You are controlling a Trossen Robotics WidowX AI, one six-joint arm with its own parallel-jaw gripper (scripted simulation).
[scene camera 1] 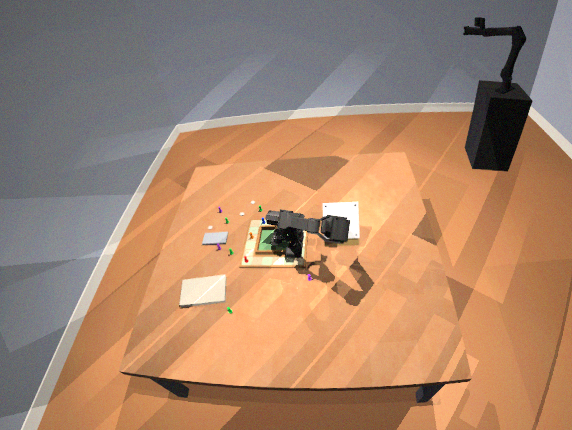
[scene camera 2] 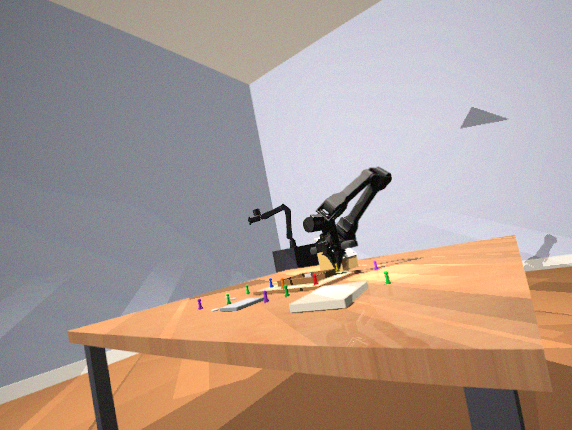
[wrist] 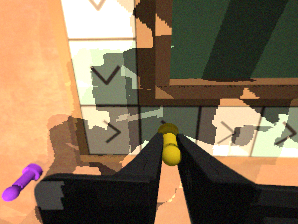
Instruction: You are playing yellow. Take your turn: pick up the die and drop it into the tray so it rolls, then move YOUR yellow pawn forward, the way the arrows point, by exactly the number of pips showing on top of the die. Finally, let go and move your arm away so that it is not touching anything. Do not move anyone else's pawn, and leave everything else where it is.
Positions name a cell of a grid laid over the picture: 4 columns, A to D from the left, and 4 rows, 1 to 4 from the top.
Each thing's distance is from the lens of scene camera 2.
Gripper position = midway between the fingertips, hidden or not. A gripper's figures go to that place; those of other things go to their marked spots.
gripper (scene camera 2: C3): 120 cm
white slab (scene camera 2: C3): 68 cm
